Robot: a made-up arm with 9 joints. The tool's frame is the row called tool. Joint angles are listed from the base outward.
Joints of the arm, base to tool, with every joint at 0 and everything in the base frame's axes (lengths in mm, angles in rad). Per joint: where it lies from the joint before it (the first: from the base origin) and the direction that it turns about. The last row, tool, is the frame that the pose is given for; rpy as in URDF.
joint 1: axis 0.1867 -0.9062 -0.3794 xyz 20 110 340
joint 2: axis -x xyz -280 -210 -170
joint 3: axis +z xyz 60 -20 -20
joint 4: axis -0.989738 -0.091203 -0.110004 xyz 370 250 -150
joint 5: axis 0.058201 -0.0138 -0.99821 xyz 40 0 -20
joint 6: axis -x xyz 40 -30 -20
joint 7: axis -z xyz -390 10 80
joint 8: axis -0.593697 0.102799 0.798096 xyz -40 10 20
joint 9: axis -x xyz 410 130 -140
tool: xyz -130 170 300 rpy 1.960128 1.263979 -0.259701
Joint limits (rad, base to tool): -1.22..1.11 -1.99..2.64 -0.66..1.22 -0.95..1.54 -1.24..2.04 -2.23..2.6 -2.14..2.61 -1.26..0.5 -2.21..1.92
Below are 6 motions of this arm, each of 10 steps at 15 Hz.
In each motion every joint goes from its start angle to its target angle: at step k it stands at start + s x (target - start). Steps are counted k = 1, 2, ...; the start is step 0. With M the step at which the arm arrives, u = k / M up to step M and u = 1 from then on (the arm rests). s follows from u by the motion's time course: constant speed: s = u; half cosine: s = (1 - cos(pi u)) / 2; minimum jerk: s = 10 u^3 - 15 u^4 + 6 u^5.
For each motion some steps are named. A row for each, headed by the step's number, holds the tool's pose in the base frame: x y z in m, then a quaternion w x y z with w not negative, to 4 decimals.
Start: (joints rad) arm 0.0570 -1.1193 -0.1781 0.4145 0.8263 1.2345 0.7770 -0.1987 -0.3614
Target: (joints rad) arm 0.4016 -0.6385 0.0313 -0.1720 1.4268 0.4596 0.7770 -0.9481 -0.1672
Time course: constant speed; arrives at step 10
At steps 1, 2, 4, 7, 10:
1: 0.3874 0.1176 0.5302 0.0584 -0.5348 0.4091 0.7370
2: 0.3511 0.0857 0.5613 0.1295 -0.5392 0.4349 0.7095
4: 0.2581 0.0341 0.6021 0.2679 -0.5282 0.4787 0.6481
7: 0.0929 0.0016 0.6107 0.4577 -0.4647 0.5242 0.5476
10: -0.0656 0.0339 0.5739 0.6151 -0.3525 0.5475 0.4445

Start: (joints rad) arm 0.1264 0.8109 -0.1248 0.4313 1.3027 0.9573 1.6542 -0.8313 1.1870
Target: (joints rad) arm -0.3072 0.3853 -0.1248 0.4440 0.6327 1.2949 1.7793 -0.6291 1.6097
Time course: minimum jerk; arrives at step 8
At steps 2, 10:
2: 0.0237 0.3591 0.0022 0.5323 -0.0500 0.8192 -0.2076
10: -0.0357 0.2509 0.2903 0.2433 -0.0423 0.9683 0.0377

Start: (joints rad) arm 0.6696 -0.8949 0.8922 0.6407 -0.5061 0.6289 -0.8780 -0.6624 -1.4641
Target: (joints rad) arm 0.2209 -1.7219 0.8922 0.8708 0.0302 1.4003 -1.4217 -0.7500 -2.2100
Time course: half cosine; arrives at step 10
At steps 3, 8, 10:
3: -0.1614 0.2251 0.3857 0.3889 0.5731 0.7210 0.0222
8: -0.0611 0.0371 0.4073 0.1065 -0.6270 -0.7717 -0.0040
10: -0.0527 0.0131 0.3862 0.1917 -0.6180 -0.7625 0.0031

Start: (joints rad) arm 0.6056 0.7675 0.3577 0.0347 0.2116 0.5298 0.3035 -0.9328 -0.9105
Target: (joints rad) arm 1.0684 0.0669 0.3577 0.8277 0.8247 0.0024 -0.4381 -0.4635 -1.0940
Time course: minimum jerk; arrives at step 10
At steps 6, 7, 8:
6: 0.1491 0.2998 0.0976 0.1446 0.9737 -0.0777 0.1580
7: 0.1888 0.3260 0.1328 0.1472 0.9661 -0.0556 0.2046
8: 0.2123 0.3431 0.1625 0.1559 0.9577 -0.0427 0.2381

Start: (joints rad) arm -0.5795 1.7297 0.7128 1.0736 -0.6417 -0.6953 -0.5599 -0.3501 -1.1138
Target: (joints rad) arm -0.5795 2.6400 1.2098 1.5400 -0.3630 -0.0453 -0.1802 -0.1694 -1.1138
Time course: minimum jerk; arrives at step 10
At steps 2, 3, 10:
2: -0.3260 -0.2322 -0.1420 0.4267 -0.2568 0.1231 -0.8584
3: -0.3584 -0.2927 -0.1203 0.4805 -0.3129 0.0813 -0.8152
10: -0.4409 -0.6367 0.3432 0.5716 -0.7584 -0.0844 -0.3017

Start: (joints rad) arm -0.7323 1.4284 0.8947 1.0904 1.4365 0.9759 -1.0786 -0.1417 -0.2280
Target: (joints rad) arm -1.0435 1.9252 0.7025 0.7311 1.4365 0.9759 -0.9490 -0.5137 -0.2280
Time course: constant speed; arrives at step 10
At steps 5, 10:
5: -0.3245 -0.8291 -0.3650 0.9652 -0.1040 -0.2076 -0.1199
10: -0.1949 -0.8688 -0.2467 0.9785 -0.0535 -0.1969 -0.0313

